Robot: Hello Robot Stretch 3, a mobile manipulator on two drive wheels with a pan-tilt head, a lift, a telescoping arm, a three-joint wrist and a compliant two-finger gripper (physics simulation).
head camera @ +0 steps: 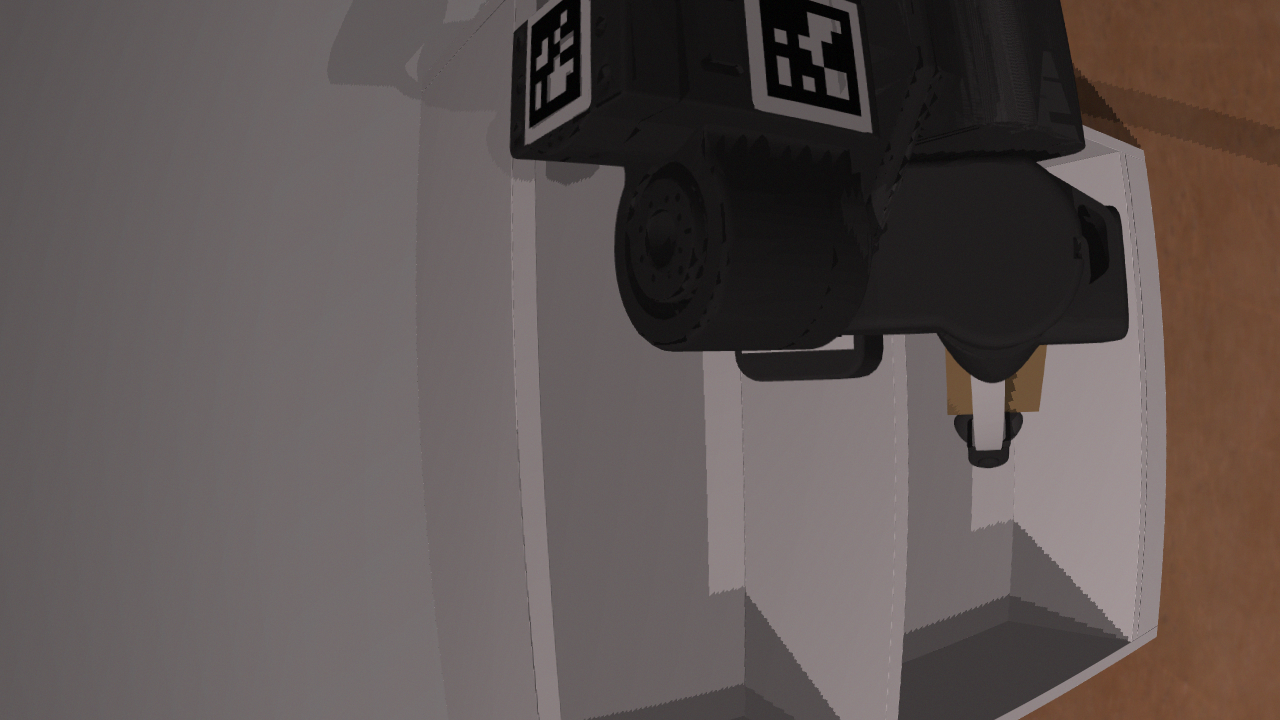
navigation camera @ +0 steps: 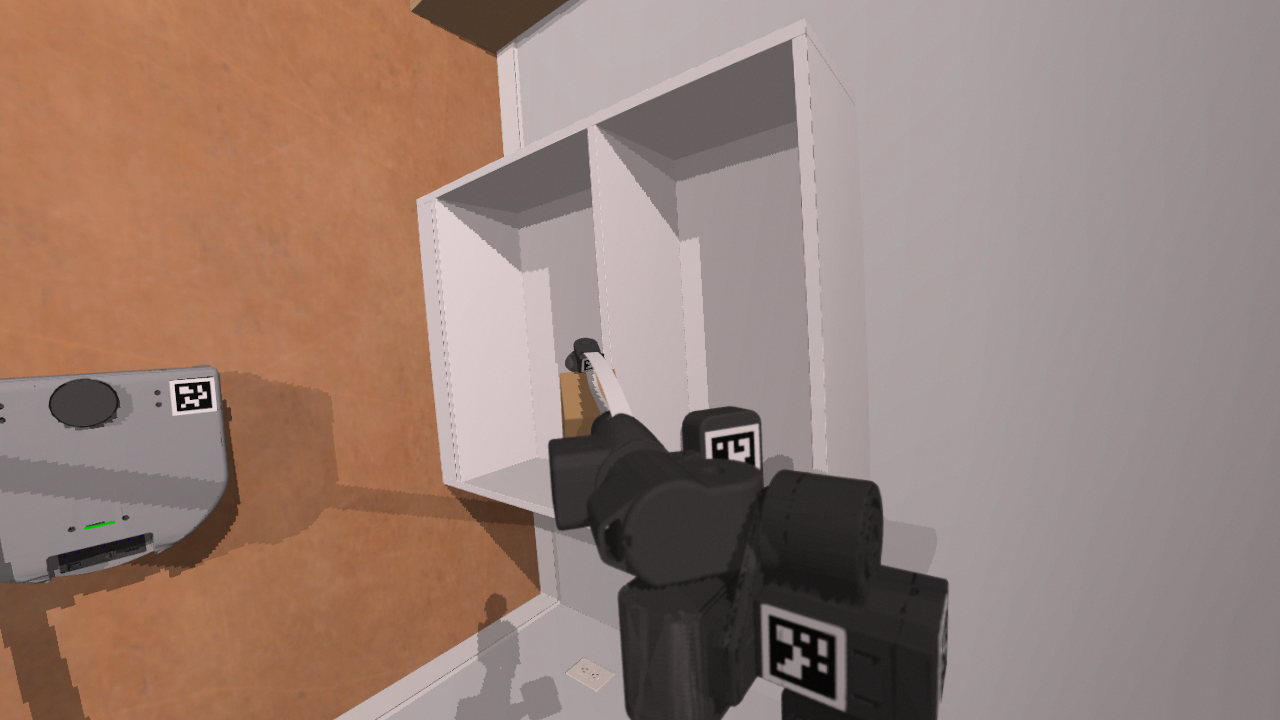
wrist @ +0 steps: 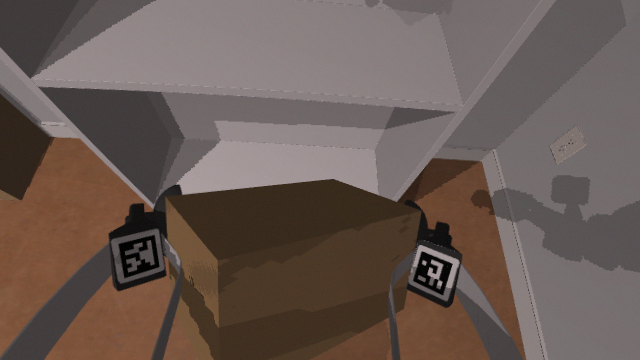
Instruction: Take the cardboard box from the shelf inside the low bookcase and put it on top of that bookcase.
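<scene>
The brown cardboard box (head camera: 1029,385) (navigation camera: 572,398) (wrist: 310,260) is between the two fingers of my gripper (wrist: 294,219), which is shut on it. The fingers press its left and right sides in the wrist view, and the wrist points steeply down. The box is held in front of the low white bookcase (head camera: 528,447) (navigation camera: 810,268) (wrist: 250,94) and overlaps its lower compartment in the head and navigation views. The wrist hides much of the box there, and one fingertip shows beyond it. The bookcase's top board (head camera: 465,447) (navigation camera: 836,268) bears nothing in the parts that show.
My wheeled base (navigation camera: 134,465) stands on the brown floor in front of the bookcase. A brown piece of furniture (navigation camera: 487,17) (wrist: 22,145) is beyond the bookcase's far side. A wall with an outlet (navigation camera: 588,673) (wrist: 568,145) is at the near side.
</scene>
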